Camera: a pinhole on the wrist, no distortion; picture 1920 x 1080 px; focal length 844.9 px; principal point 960.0 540.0 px. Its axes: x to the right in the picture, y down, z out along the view. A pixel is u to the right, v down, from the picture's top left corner.
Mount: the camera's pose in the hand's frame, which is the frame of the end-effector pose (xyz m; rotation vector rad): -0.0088 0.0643 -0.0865 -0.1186 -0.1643 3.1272
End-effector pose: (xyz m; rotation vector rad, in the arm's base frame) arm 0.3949 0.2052 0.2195 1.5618 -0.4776 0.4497
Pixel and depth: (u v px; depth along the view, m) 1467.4 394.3 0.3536
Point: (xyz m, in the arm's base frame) 0.1378 -0.0452 0.1465
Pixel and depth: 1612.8 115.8 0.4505
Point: -0.0673 -0.1495 0.1927
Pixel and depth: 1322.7 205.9 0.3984
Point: 0.1188 -0.1069 0.2407
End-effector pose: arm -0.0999 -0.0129 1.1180 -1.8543 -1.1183 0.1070
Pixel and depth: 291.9 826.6 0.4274
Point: -0.1830 0.4534 1.1263
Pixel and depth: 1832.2 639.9 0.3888
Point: -0.4958 -0.1544 0.8252
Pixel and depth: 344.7 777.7 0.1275
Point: -0.0690 0.0678 1.1099
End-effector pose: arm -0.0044 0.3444 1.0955 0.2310 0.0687 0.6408
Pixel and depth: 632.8 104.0 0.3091
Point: -0.0117 0.4968 1.3794
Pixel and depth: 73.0 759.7 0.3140
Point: 0.2960 0.4338 1.3196
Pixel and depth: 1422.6 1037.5 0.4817
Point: -0.0513 -0.1126 1.3630
